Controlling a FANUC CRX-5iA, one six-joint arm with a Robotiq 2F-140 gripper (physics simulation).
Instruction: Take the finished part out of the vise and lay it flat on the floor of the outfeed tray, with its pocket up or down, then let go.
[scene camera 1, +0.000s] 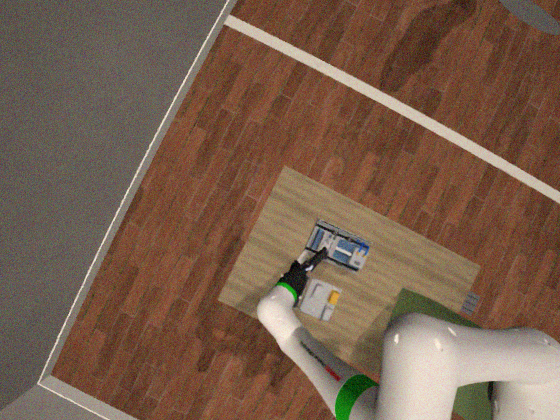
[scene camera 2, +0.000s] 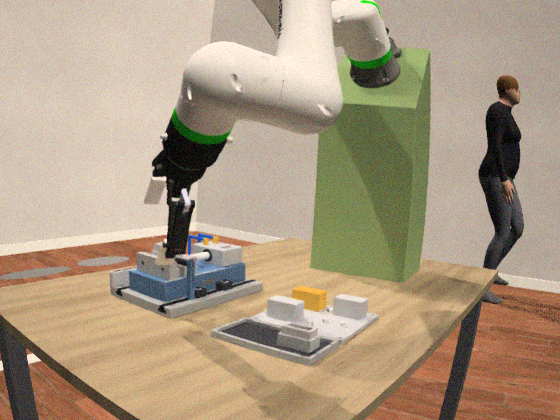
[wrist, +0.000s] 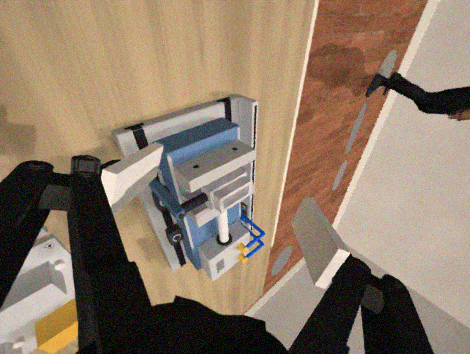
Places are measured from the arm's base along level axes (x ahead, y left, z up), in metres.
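Where they show: gripper, fingertip midpoint: (scene camera 1: 315, 248) (scene camera 2: 156, 231) (wrist: 231, 186); arm's base, link origin: (scene camera 2: 376, 72).
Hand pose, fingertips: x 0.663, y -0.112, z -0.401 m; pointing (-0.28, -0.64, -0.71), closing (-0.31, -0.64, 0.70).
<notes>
Each offset is from my fingertips to the top centre of the thing. "pt": to the spot under its first point.
The blue and grey vise {dx -0.132, dy -0.048, dz -0.055 m} (scene camera 1: 345, 251) (scene camera 2: 155, 285) (wrist: 200, 137) stands on its grey base plate. The light grey finished part {dx -0.064, dy -0.041, dz -0.039 m} (wrist: 235, 201) sits between the vise jaws, its pocket showing; in scene camera 2 a finger largely hides it. My gripper (scene camera 1: 314, 255) (scene camera 2: 160, 220) (wrist: 231, 186) is open and empty, strongly tilted over the vise. One finger reaches down beside the jaws, the other stands high and well off the far side; contact cannot be told. The outfeed tray (scene camera 2: 265, 349) has a dark floor, and a grey stepped block {dx -0.037, dy +0.296, dz -0.113 m} (scene camera 2: 298, 340) lies in it. My arm hides the tray in scene camera 1.
A grey plate {dx -0.182, dy +0.243, dz -0.146 m} (scene camera 1: 316, 300) (scene camera 2: 350, 330) adjoins the tray, with grey blocks and a yellow block {dx -0.231, dy +0.195, dz -0.111 m} (scene camera 1: 333, 298) (scene camera 2: 309, 298) (wrist: 57, 327) on it. Blue hoses {pt dx -0.206, dy -0.114, dz -0.067 m} (wrist: 255, 227) stick up at the vise's end. A green pedestal (scene camera 2: 365, 190) stands at the table's back. A person (scene camera 2: 500, 165) stands beyond.
</notes>
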